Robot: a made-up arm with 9 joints. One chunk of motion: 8 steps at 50 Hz.
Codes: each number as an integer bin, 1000 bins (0 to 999) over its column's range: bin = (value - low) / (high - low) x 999, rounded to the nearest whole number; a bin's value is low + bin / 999 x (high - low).
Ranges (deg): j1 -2.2..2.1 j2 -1.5..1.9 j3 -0.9..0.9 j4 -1.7..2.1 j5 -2.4..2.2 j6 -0.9..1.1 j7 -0.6..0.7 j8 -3..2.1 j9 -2.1..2
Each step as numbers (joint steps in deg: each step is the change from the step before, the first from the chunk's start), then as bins.
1 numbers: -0.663 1.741 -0.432 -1.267 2.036 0.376 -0.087 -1.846 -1.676
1 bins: 357 952 260 114 963 637 394 226 103
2 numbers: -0.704 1.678 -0.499 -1.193 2.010 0.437 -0.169 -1.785 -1.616
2 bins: 348 934 223 133 958 668 331 238 118
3 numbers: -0.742 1.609 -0.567 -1.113 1.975 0.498 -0.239 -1.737 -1.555
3 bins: 339 913 185 154 950 698 277 247 133
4 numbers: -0.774 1.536 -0.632 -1.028 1.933 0.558 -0.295 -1.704 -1.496
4 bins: 331 892 149 177 941 728 234 254 147
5 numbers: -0.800 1.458 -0.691 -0.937 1.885 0.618 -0.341 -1.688 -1.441
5 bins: 325 869 116 201 931 758 199 257 161
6 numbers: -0.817 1.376 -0.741 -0.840 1.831 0.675 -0.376 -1.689 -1.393
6 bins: 321 845 88 226 919 787 172 257 172
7 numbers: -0.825 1.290 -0.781 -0.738 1.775 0.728 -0.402 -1.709 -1.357
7 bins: 319 820 66 253 907 813 152 253 181
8 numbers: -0.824 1.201 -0.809 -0.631 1.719 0.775 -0.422 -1.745 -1.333
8 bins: 320 794 51 281 895 837 137 246 187
